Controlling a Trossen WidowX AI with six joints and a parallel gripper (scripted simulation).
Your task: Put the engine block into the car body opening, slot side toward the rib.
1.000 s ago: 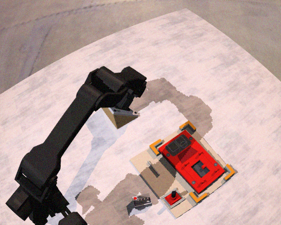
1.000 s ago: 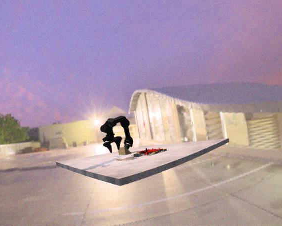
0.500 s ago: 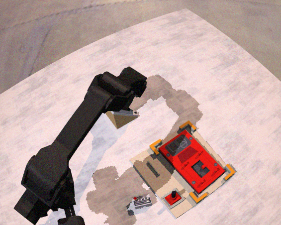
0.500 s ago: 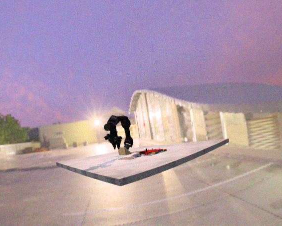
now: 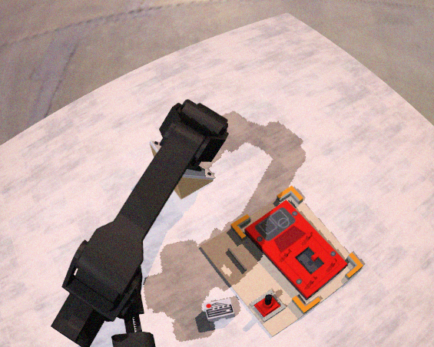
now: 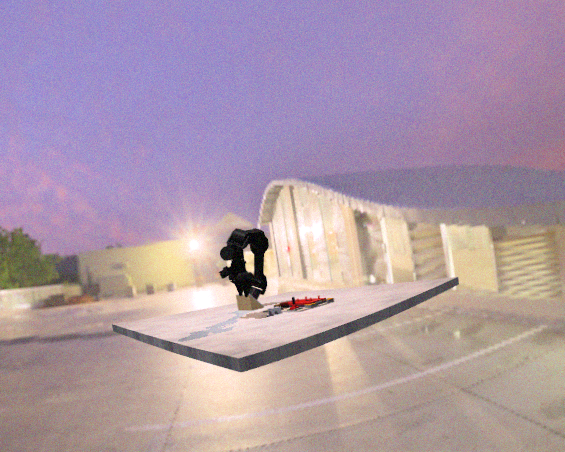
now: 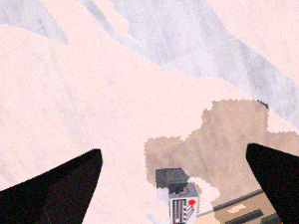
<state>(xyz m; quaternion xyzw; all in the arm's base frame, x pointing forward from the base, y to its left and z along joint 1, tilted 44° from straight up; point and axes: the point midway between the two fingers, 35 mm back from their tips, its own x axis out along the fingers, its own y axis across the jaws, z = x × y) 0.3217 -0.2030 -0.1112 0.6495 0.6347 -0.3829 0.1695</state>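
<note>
Now: the grey engine block 2 cm ahead of my gripper tip, 13 cm to the left of it and 9 cm below it.
</note>
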